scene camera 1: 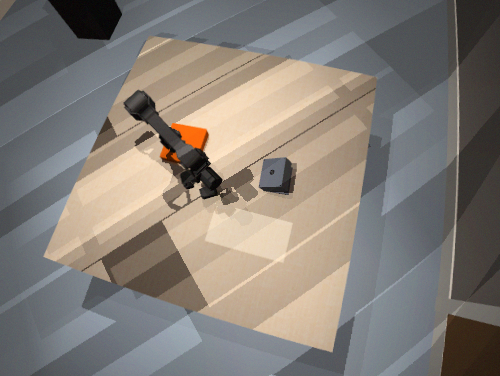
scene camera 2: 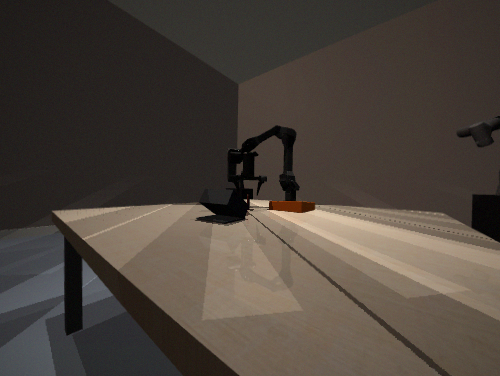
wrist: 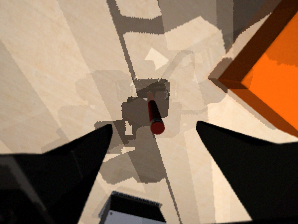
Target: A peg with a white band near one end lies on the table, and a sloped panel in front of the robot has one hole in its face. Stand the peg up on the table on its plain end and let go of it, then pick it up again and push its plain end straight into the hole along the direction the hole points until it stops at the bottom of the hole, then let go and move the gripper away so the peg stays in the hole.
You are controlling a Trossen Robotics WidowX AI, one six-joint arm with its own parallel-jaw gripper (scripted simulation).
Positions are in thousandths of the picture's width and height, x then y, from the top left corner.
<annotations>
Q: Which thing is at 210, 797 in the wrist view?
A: The gripper.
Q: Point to a grey sloped panel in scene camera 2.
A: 449, 539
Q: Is the gripper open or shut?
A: Open.
</annotations>
